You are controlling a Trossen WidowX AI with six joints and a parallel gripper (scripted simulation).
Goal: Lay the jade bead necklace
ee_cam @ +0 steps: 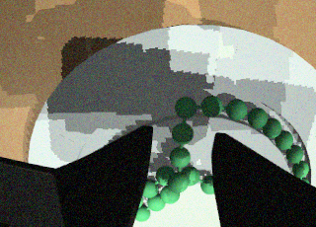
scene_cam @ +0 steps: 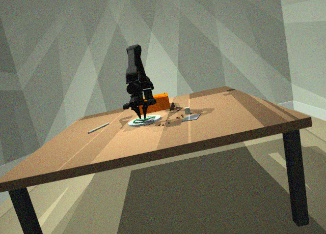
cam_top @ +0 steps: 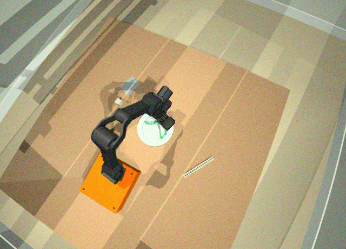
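Right now my gripper tip is 60 mm past the round bead board, 10 mm to the right of it and 20 mm above it. Also, from my gripper tip: grey flat plate: 130 mm ahead, 250 mm to the left, 30 mm below; small white cube: 10 mm ahead, 260 mm to the left, 10 mm below.
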